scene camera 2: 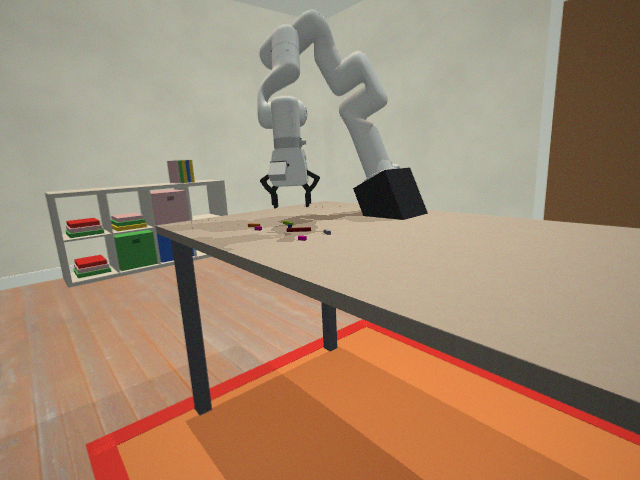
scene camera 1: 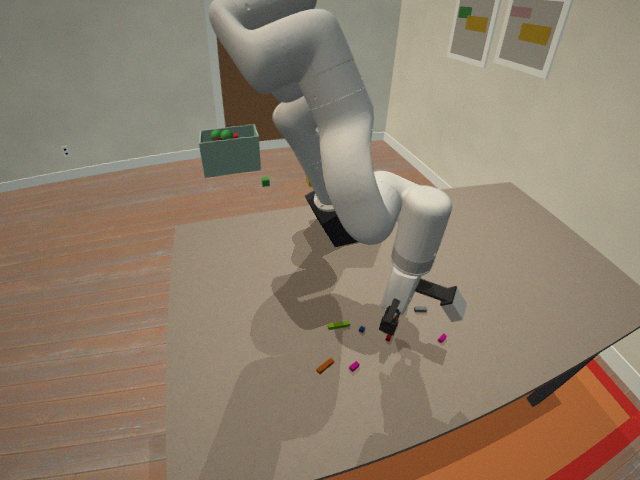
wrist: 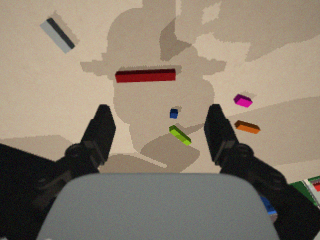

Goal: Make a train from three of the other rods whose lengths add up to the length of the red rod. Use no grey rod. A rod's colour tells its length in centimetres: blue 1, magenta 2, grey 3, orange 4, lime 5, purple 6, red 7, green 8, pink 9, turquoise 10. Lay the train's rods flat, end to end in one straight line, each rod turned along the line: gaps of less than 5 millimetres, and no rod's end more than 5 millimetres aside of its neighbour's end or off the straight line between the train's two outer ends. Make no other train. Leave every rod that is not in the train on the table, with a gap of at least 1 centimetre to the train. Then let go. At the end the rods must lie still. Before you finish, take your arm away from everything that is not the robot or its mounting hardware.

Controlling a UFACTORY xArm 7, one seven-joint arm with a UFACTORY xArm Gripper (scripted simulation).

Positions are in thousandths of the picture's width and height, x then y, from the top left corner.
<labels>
gripper: scene camera 2 455, 432; scene camera 1 615, 657; wrist 498, 485
</labels>
